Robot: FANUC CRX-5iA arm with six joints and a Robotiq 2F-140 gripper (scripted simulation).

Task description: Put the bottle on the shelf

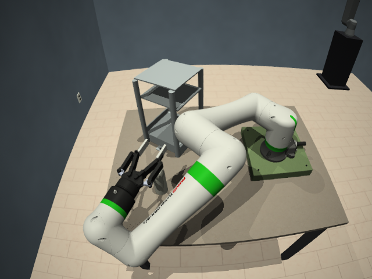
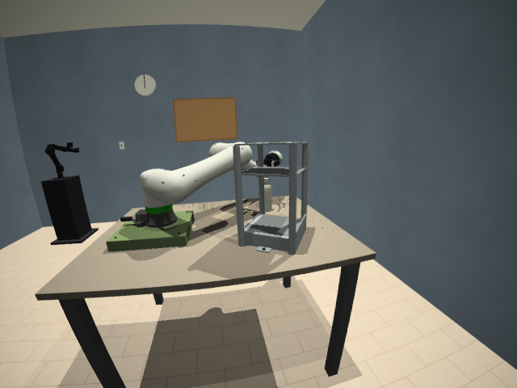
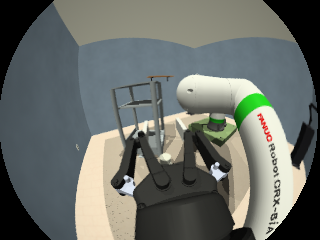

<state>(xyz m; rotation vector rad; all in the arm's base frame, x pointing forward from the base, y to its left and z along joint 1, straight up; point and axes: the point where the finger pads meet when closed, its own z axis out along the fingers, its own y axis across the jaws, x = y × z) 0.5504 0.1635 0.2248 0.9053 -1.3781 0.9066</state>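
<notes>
Right now my hand is 150 mm above the pale grey bottle. Round my hand: grey shelving unit (350 mm to the right, 70 mm below, 50 mm behind).
</notes>
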